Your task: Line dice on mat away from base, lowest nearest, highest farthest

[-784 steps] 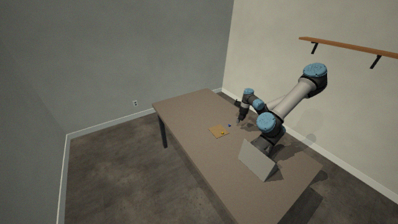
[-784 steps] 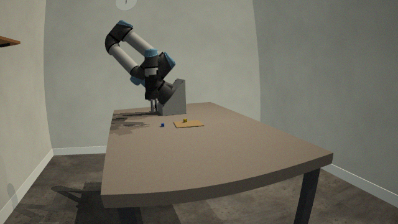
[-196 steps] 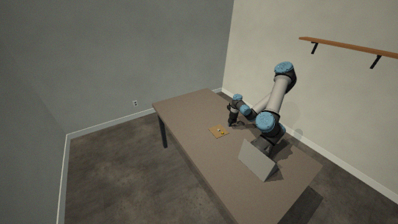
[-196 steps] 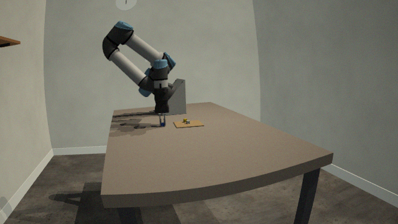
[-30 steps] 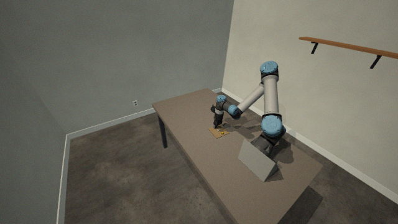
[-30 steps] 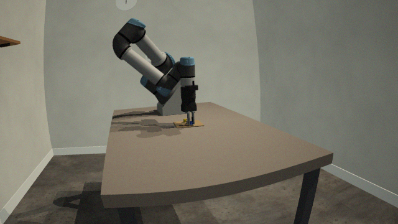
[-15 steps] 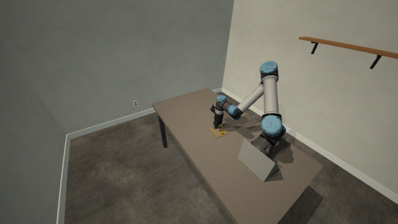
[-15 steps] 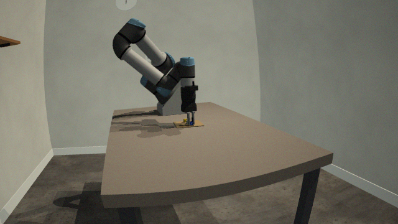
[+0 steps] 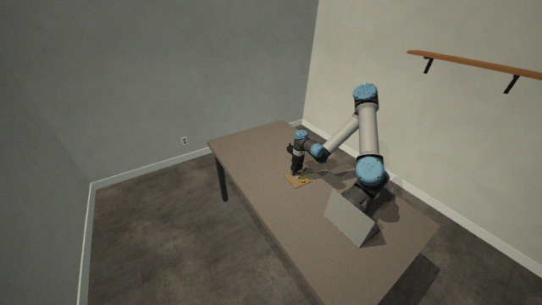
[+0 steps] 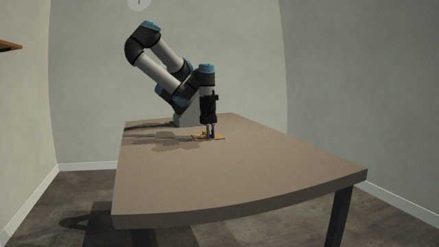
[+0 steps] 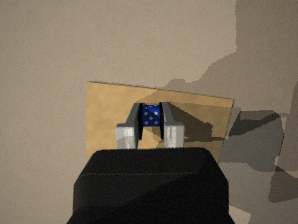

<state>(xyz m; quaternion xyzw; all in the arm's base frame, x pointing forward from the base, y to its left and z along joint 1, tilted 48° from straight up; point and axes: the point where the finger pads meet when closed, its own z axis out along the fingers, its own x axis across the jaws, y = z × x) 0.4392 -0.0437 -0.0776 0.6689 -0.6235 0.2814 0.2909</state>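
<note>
The blue die is 1 cm below my hand. Round my hand: yellow die (10 cm behind, 1 cm to the right, 1 cm below); then tan mat (5 cm behind, 2 cm below); then white die (5 cm behind, 1 cm below).
</note>
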